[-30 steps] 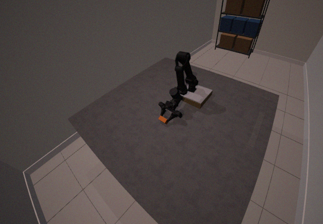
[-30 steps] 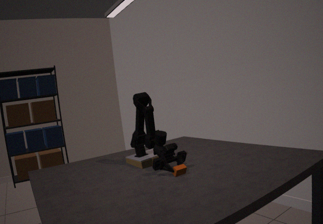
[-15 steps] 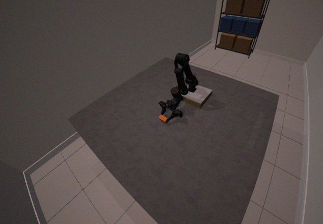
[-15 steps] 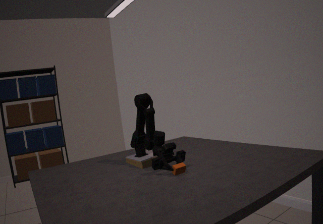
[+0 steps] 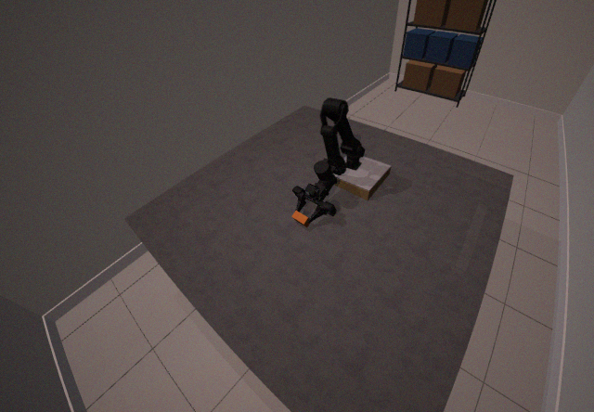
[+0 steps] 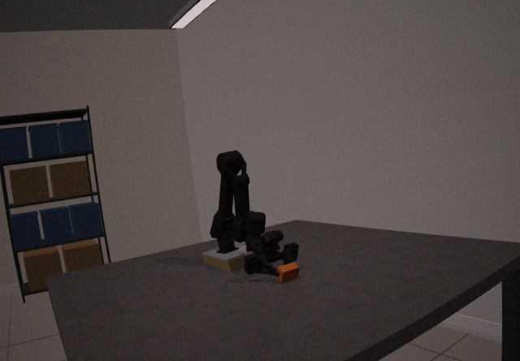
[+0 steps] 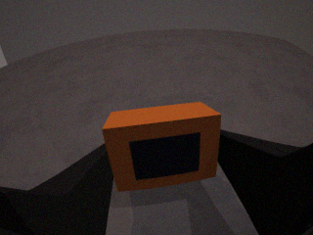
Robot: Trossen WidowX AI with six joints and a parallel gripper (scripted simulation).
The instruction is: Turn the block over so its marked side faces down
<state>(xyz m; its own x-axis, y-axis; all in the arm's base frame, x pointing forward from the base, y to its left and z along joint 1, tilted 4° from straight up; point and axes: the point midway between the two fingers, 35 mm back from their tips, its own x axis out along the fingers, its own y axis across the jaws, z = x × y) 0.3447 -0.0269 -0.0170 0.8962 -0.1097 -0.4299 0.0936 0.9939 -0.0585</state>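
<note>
Right now my gripper tip is 10 mm past the orange block.
</note>
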